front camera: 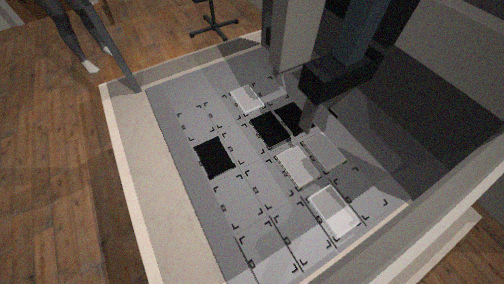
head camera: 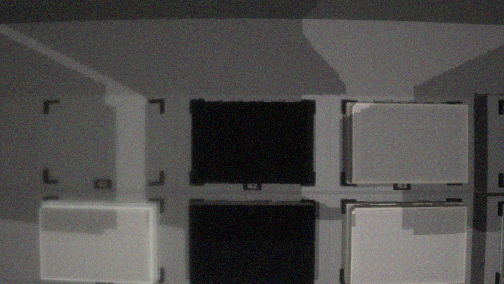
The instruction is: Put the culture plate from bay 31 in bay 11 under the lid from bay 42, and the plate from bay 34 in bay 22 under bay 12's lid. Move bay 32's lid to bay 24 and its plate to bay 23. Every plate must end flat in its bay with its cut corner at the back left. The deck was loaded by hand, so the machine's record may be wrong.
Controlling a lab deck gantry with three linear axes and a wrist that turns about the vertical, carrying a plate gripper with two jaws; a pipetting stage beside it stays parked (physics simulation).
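Places are measured from the robot's base along level axes (x ahead, y left, z up), in centimetres.
Pixels of known places: gripper, between the fingertips: (front camera: 318, 121); robot's base, origin of its link: (front camera: 178, 115).
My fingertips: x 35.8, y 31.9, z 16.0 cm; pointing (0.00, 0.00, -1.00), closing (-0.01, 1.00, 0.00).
Note:
For each thing: its top centre in the pictures, then the offset to it from my fingertips. "pt": a spot on its surface instead.
- bay 31 plate, centre of its top: (head camera: 94, 244) (front camera: 246, 97) dy -6.2, dx -29.4, dz -14.5 cm
- bay 12, a spot on its surface: (front camera: 214, 157) pt dy -27.7, dx -12.4, dz -15.2 cm
- bay 32, a spot on its surface: (head camera: 252, 245) (front camera: 270, 127) pt dy -5.9, dx -13.0, dz -14.3 cm
- bay 42, a spot on its surface: (head camera: 252, 142) (front camera: 294, 117) pt dy +4.5, dx -13.0, dz -15.2 cm
- bay 34 plate, centre of its top: (front camera: 334, 209) dy -6.2, dx +19.8, dz -13.1 cm
- bay 33, a spot on its surface: (head camera: 390, 250) (front camera: 293, 160) pt dy -6.6, dx +1.3, dz -14.5 cm
- bay 43, a spot on its surface: (head camera: 410, 144) (front camera: 323, 149) pt dy +4.4, dx +3.2, dz -14.5 cm
- pale raised rim, a spot on its surface: (front camera: 125, 150) pt dy -53.2, dx -31.1, dz -16.9 cm
The bay 31 plate (front camera: 246, 99) (head camera: 95, 245) is pale with a bright rim; its cut corner is unclear. Black items lie in bay 12 (front camera: 214, 157), bay 32 (front camera: 269, 130) (head camera: 252, 245) and bay 42 (front camera: 289, 116) (head camera: 252, 142); their layers cannot be told apart. The bay 34 plate (front camera: 331, 212) has a bright rim and lies flat. My gripper (front camera: 317, 117) hangs in the front view over the back of the deck, near bay 42. It looks open, with one jaw visible, the other hidden, and no plate seen in it. The gripper does not show in the head view.
Pale plates lie in bay 33 (front camera: 297, 165) (head camera: 390, 250) and bay 43 (front camera: 324, 151) (head camera: 410, 144), with cut corners seemingly at the back left. The parked stage's grey column (front camera: 295, 35) stands at the back. A pale raised rim (front camera: 125, 150) borders the deck.

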